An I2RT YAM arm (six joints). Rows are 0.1 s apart.
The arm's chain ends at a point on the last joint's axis. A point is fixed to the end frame.
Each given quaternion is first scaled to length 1.
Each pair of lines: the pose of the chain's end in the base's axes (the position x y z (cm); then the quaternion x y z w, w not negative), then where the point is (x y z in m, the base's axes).
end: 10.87, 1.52, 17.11, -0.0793, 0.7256, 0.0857, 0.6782
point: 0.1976 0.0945 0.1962
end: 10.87, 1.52, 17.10, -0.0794, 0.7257, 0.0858, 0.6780
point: 0.1976 0.0945 0.1961
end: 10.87, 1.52, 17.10, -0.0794, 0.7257, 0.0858, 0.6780
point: 0.1976 0.0945 0.1961
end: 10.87, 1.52, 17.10, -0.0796, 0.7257, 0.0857, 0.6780
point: 0.1975 0.0945 0.1961
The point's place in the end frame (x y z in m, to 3 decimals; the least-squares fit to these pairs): -0.031 0.057 0.103
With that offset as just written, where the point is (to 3 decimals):
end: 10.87, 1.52, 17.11, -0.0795, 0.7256, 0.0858, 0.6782
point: 0.198 0.095 0.196
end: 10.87, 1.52, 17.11, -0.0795, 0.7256, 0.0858, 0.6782
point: 0.198 0.095 0.196
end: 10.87, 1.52, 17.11, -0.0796, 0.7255, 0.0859, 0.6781
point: 0.198 0.095 0.196
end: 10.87, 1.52, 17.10, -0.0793, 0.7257, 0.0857, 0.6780
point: 0.198 0.094 0.196
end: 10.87, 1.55, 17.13, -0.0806, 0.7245, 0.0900, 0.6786
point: 0.197 0.095 0.197
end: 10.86, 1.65, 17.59, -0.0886, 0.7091, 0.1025, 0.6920
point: 0.193 0.099 0.206
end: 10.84, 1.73, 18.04, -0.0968, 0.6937, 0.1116, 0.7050
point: 0.190 0.101 0.214
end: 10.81, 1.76, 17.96, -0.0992, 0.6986, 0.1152, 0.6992
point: 0.189 0.102 0.212
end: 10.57, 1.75, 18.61, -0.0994, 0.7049, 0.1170, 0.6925
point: 0.187 0.102 0.217
